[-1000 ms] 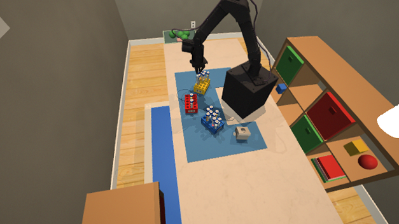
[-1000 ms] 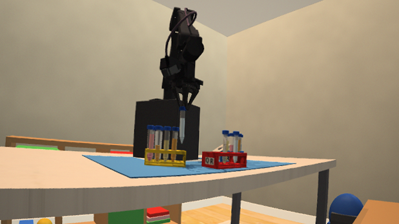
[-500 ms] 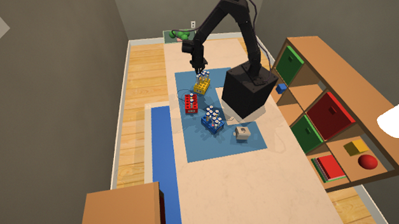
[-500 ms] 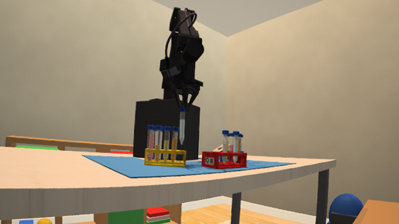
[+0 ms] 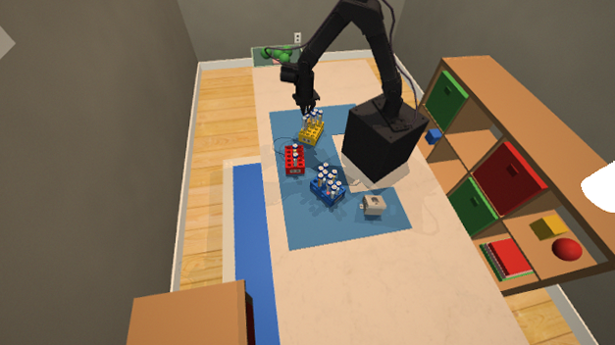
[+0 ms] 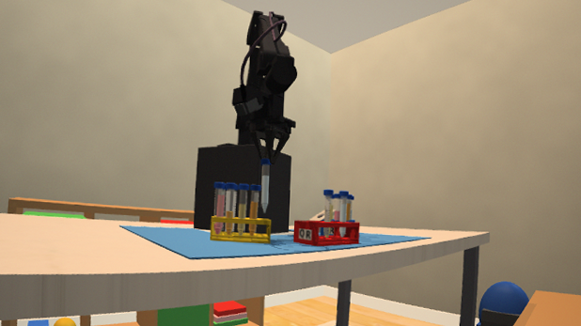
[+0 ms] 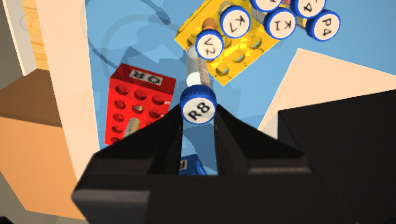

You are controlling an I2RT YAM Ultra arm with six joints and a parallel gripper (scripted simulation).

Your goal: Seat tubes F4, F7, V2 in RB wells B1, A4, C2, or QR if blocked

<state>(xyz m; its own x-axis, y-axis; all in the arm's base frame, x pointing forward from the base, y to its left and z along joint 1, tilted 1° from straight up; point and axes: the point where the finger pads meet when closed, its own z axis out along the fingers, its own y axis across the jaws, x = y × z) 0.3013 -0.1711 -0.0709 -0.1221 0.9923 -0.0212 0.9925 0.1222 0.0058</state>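
Right now my hand is 6 cm above the tube R8 and 1 cm to the left of it. Also, from my hand: red rack (16 cm below, 12 cm to the left, 8 cm ahead); then rack RB (16 cm below, 5 cm behind, 3 cm to the right); then tube (12 cm to the left, 12 cm below, 8 cm ahead).
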